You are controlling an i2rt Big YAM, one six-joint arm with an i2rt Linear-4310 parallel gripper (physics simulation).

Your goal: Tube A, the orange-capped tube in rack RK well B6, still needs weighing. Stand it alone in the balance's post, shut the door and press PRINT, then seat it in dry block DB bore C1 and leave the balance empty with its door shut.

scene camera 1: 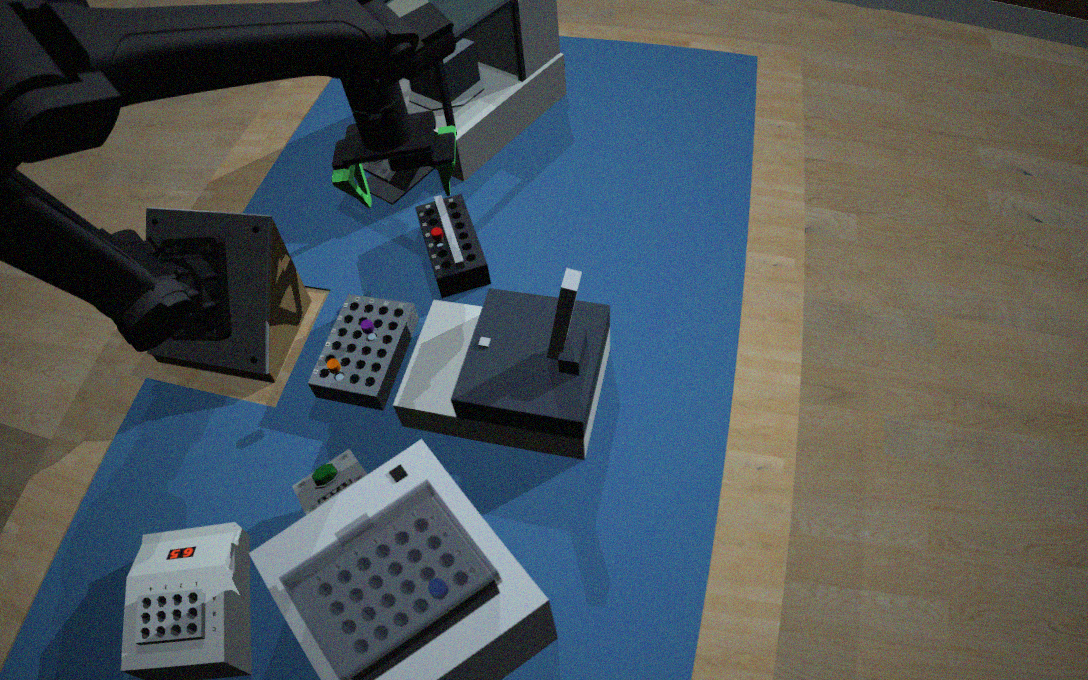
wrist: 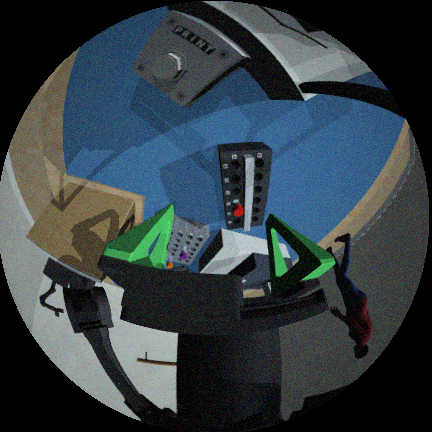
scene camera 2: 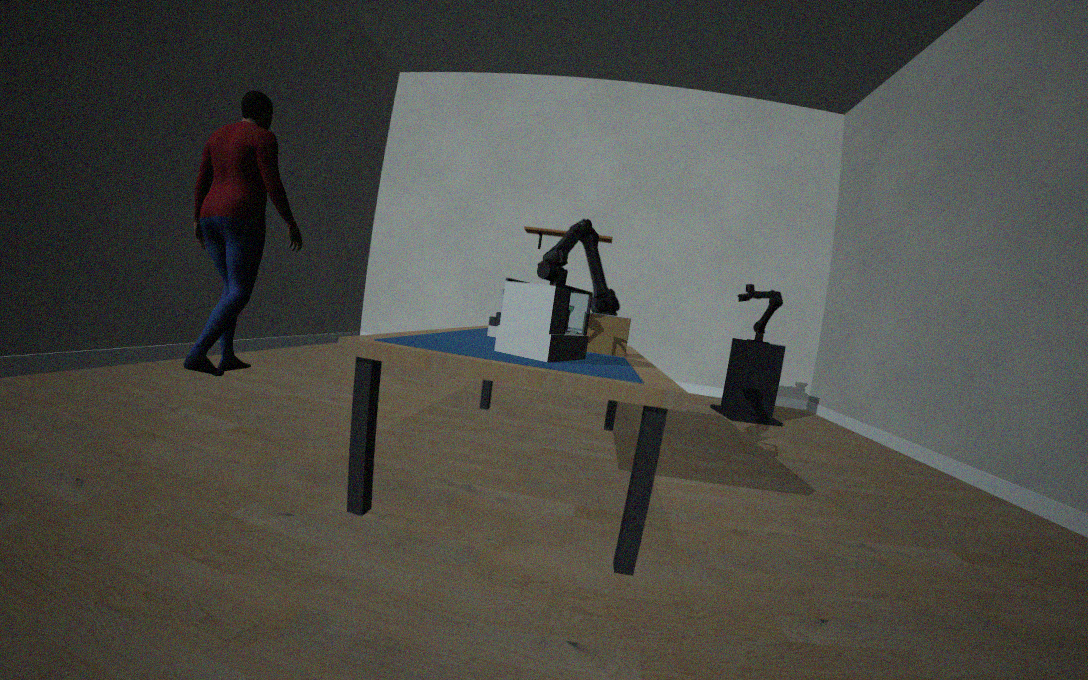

Labels:
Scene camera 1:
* my gripper: 408, 198
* balance: 507, 70
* device with upright lever: 525, 371
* PRINT panel: 390, 186
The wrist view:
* my gripper: 222, 213
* balance: 287, 66
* device with upright lever: 229, 252
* PRINT panel: 184, 58
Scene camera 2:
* balance: 547, 323

